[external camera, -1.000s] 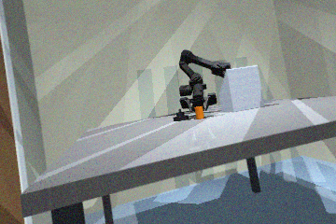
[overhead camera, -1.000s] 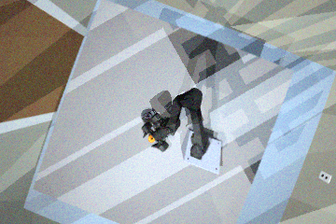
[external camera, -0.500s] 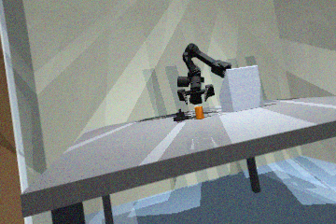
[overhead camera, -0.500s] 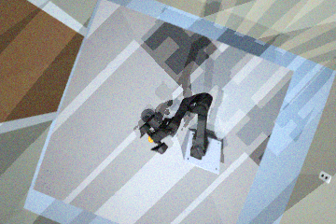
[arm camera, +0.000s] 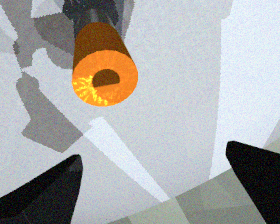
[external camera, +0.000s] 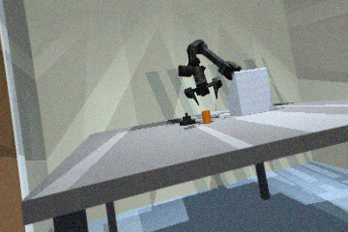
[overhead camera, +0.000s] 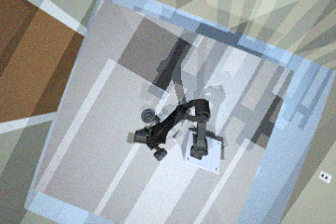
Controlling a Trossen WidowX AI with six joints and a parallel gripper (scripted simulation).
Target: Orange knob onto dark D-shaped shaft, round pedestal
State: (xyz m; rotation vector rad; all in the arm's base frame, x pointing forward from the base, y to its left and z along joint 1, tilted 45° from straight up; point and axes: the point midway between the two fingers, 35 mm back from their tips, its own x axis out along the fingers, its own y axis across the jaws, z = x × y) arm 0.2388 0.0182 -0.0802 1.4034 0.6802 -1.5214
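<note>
Right now my gripper tip is 70 mm above the orange knob, 30 mm to the left of it and 10 mm short of it. From my gripper tip the other things lie so: dark round pedestal 140 mm to the right, 80 mm ahead, 70 mm below.
</note>
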